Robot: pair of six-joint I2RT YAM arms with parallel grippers.
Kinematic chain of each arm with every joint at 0, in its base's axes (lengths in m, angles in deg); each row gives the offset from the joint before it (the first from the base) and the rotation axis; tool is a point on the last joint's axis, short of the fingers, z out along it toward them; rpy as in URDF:
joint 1: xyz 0 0 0.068 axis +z
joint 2: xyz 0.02 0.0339 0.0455 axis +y
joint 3: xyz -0.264 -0.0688 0 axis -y
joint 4: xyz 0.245 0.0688 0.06 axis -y
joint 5: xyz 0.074 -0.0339 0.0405 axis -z
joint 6: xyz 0.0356 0 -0.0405 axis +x
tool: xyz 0 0 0 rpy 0 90 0
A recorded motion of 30 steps. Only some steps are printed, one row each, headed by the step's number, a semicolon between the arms.
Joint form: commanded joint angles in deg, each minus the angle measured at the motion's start. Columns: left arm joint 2, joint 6, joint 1, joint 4, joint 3, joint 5; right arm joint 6, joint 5, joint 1, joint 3, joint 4, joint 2.
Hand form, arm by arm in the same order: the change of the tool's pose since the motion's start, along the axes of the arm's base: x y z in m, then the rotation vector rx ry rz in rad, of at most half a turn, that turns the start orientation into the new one. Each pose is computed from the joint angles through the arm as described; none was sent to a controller.
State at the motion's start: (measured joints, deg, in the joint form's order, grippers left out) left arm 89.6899 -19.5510 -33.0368 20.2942 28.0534 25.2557; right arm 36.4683 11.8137 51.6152 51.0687 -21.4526 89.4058
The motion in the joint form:
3: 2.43 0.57 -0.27 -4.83 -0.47 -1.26; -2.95 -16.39 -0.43 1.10 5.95 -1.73
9: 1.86 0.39 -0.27 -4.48 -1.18 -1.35; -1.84 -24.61 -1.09 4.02 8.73 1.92
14: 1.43 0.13 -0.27 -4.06 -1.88 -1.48; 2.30 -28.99 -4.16 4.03 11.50 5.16
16: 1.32 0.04 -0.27 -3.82 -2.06 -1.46; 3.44 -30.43 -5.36 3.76 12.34 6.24
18: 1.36 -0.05 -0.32 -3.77 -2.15 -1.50; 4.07 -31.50 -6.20 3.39 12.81 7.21
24: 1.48 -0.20 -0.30 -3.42 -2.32 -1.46; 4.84 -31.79 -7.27 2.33 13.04 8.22
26: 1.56 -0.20 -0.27 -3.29 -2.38 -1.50; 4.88 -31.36 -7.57 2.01 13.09 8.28
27: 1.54 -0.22 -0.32 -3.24 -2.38 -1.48; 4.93 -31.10 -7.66 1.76 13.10 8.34
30: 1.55 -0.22 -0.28 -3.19 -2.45 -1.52; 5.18 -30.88 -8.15 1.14 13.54 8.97
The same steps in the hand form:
3: -0.0074 0.0042 -0.0188 0.0900 0.0974 0.0044; 0.0008 0.0135 0.0202 0.2451 0.0683 0.1976
9: -0.0097 0.0058 -0.0189 0.0879 0.0960 0.0075; 0.0112 0.0284 0.0205 0.3527 0.1401 0.2581
14: -0.0119 0.0073 -0.0194 0.0864 0.0961 0.0121; 0.0283 0.0248 0.0067 0.4160 0.2181 0.1891
16: -0.0123 0.0076 -0.0194 0.0840 0.0948 0.0129; 0.0340 0.0217 0.0005 0.4317 0.2457 0.1647
18: -0.0128 0.0076 -0.0199 0.0848 0.0968 0.0135; 0.0374 0.0190 -0.0061 0.4367 0.2709 0.1483
24: -0.0130 0.0079 -0.0206 0.0830 0.0980 0.0151; 0.0401 0.0130 -0.0167 0.4254 0.3000 0.1136
26: -0.0130 0.0081 -0.0210 0.0834 0.0979 0.0161; 0.0408 0.0109 -0.0186 0.4188 0.2986 0.1021
27: -0.0131 0.0079 -0.0209 0.0825 0.0973 0.0152; 0.0407 0.0098 -0.0202 0.4136 0.2996 0.0960
30: -0.0132 0.0082 -0.0211 0.0832 0.0975 0.0164; 0.0419 0.0068 -0.0262 0.4052 0.3077 0.0782

